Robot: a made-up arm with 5 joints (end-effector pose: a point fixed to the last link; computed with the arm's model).
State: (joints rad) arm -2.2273 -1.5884 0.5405 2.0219 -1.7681
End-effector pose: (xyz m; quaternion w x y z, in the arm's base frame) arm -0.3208 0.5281 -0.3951 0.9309 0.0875 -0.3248 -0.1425
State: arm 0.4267 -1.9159 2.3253 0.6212 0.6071
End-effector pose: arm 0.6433 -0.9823 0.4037 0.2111 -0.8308 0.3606 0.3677
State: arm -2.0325 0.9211 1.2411 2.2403 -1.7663
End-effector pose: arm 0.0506 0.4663 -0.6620 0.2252 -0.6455 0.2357 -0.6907
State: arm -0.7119 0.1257 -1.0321 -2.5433 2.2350
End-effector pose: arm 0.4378 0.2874 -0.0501 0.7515 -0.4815 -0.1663 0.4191
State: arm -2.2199 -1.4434 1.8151 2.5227 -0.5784
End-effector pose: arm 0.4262 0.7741 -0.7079 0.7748 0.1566 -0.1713 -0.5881
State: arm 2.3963 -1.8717 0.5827 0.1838 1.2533
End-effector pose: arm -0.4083 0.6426 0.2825 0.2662 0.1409 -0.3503 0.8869
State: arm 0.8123 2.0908 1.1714 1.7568 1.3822
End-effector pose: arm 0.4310 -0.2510 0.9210 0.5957 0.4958 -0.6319 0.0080
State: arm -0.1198 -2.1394 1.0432 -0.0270 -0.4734
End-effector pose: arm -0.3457 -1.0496 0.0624 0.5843 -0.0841 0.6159 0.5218
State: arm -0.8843 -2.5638 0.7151 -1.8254 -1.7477
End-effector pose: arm -0.2683 -0.6279 -0.0232 0.0610 0.8433 0.5339 -0.0025
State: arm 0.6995 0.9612 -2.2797 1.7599 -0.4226
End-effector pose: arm -0.4280 0.6613 0.1511 0.8328 0.3814 0.2935 -0.2734
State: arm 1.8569 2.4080 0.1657 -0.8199 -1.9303
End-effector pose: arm 0.2761 0.5401 0.1635 0.4264 -0.2899 0.1689 -0.8400
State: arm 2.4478 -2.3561 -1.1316 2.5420 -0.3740
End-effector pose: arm -0.2499 -0.4386 -0.3299 0.8113 -0.0171 0.1344 0.5687
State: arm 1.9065 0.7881 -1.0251 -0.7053 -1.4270
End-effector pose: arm 0.3931 -0.1890 -0.3210 0.5572 0.1333 -0.3523 0.7400
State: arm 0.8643 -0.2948 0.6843 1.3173 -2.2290
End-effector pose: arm 0.1672 -0.7217 0.4496 0.0333 0.6784 0.6303 -0.3761
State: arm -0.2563 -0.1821 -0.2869 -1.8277 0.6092
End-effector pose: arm 0.0828 0.0133 -0.8258 0.6068 -0.0033 0.0272 0.7944
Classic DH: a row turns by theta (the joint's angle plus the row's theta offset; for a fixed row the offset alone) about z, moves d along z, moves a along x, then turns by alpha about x. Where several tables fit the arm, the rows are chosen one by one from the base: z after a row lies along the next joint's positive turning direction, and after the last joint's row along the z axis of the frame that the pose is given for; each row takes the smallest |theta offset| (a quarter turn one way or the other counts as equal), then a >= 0, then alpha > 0; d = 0 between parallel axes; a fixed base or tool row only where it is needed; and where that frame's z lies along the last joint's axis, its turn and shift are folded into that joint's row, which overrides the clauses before.
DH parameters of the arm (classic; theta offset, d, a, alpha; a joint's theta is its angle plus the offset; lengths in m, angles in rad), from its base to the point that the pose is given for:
base (fixed): -1.5708 0.139 0 1.5708
joint 1: -1.5708 -0.076 0.068 -1.5708
joint 2: 0 0.234 -0.079 1.5708
joint 3: -1.5708 -0.11 0.003 -1.5708
joint 4: -1.5708 0.686 0.074 -1.5708
joint 5: 0 0.015 0.041 -1.5708
tool (fixed): 3.1416 -0.283 0 0

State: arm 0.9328 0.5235 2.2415 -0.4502 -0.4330
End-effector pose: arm -0.1586 -0.1457 1.2739 0.0226 -0.9980 0.0108 0.0587
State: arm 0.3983 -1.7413 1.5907 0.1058 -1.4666
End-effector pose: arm 0.1190 -1.0652 0.1601 0.6812 -0.1511 0.1984 0.6883
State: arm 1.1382 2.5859 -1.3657 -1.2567 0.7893
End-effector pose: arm 0.2700 0.4544 -0.2537 0.1912 0.4860 0.3636 -0.7714
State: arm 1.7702 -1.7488 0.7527 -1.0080 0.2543
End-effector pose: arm -0.4303 0.2199 1.1038 0.2368 -0.1802 0.9192 -0.2578
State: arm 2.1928 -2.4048 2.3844 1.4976 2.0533
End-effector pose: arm 0.1636 0.2168 0.9859 0.4824 0.6240 -0.1601 0.5936
